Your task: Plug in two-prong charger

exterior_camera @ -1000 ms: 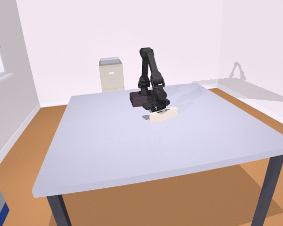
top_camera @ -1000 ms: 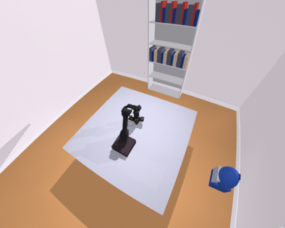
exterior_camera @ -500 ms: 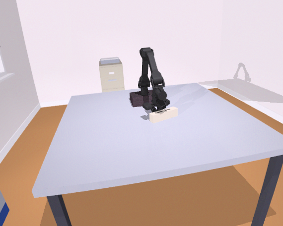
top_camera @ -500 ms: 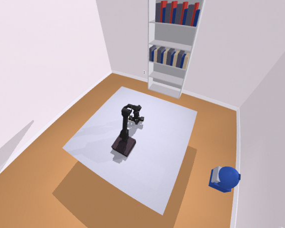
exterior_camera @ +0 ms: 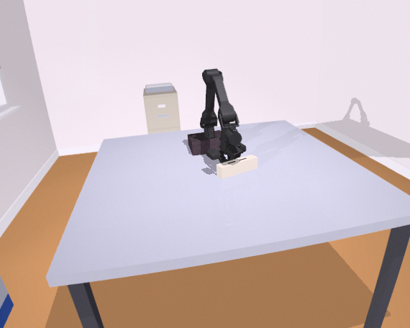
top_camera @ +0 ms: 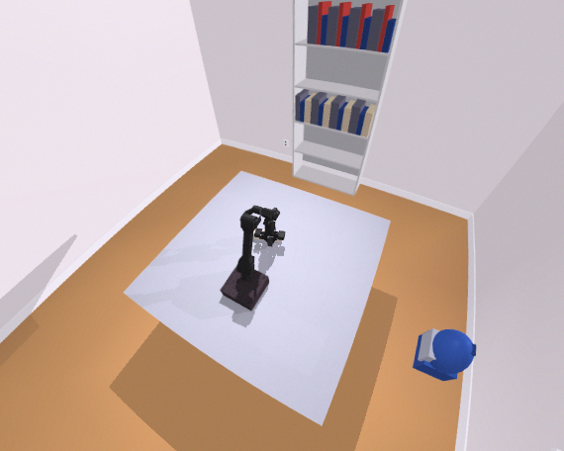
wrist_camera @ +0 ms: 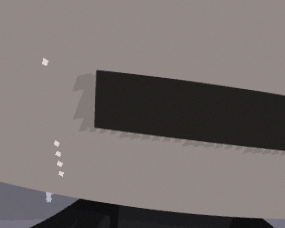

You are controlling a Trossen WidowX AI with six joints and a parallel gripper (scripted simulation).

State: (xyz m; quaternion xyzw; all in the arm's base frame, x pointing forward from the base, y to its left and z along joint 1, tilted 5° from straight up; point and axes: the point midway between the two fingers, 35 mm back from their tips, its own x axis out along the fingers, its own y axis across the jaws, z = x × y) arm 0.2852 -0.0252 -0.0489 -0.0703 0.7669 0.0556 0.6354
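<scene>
My gripper tip is now 2 cm short of the black two-prong charger and 1 cm below it.
</scene>
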